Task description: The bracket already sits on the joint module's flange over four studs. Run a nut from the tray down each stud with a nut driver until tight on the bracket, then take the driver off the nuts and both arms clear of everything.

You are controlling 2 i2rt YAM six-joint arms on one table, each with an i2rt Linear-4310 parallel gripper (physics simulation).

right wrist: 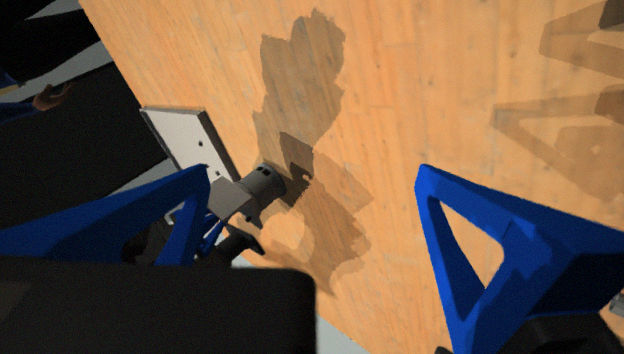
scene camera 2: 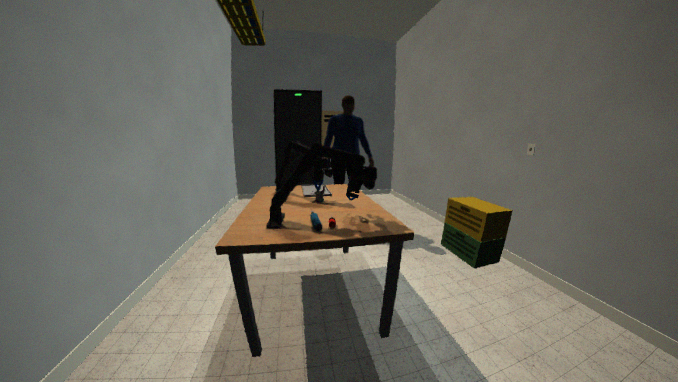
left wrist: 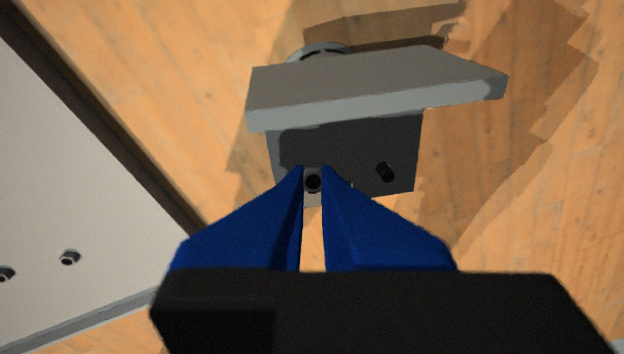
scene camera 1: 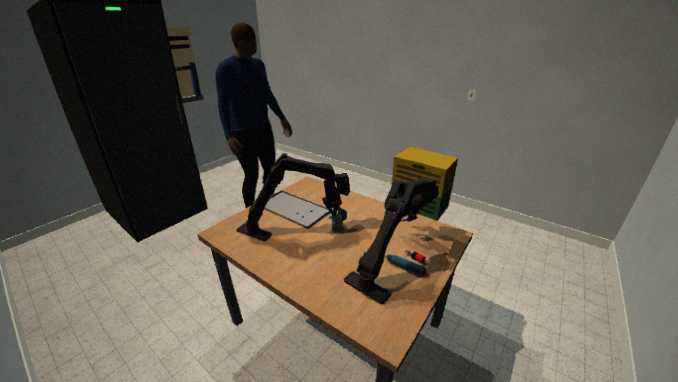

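Observation:
My left gripper is shut on a small dark nut and holds it at the near edge of the grey bracket, right at a stud position. One bare stud stands to its right. The bracket sits on the joint module, beside the white tray, which holds a few nuts. My right gripper is open and empty, raised above the table. It shows in scene camera 2. A blue nut driver and a red one lie by the right arm's base.
A person stands beyond the table's far corner near the left arm. A yellow and green crate stands on the floor behind the table. A black cabinet is at the left.

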